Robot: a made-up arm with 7 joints.
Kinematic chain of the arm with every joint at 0, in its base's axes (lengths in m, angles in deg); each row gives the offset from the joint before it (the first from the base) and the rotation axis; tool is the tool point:
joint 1: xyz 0 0 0.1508 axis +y
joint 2: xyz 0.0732 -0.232 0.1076 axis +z
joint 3: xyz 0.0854 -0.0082 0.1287 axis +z
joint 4: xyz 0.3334 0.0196 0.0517 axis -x
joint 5: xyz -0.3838 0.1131 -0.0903 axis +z
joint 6: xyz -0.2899 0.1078 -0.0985 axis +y
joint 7: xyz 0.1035 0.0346 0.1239 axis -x
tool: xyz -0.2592 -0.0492 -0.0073
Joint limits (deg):
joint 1: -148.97..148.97
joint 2: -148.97..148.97
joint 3: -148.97..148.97
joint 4: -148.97..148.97
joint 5: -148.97..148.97
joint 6: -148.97..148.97
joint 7: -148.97..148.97
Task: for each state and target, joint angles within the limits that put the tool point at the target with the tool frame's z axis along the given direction. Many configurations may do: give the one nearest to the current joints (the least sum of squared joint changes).
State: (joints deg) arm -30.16 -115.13 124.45 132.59 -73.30 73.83 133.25
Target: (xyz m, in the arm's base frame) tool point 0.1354 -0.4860 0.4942 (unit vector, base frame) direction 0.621 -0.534 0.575
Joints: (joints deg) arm -56.50 -63.32 130.69 148.97 -46.22 67.70 148.97
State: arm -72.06 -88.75 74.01 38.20 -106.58 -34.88 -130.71
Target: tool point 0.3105 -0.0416 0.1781 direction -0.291 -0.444 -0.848
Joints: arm -66.50 -91.05 85.92 49.24 -82.61 -21.60 -118.37
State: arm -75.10 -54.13 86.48 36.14 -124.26 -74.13 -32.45
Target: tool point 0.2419 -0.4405 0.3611 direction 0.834 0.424 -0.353
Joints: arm -81.28 -85.06 70.87 55.10 -116.96 -107.18 -44.74
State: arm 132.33 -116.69 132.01 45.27 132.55 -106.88 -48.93
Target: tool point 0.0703 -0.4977 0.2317 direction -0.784 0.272 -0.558
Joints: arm 136.48 -139.09 125.60 14.98 120.64 -132.42 -89.59
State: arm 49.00 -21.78 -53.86 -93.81 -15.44 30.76 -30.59
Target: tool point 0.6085 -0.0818 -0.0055 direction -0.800 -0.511 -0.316
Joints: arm 52.67 -64.27 -83.77 -118.24 23.54 34.04 -81.76
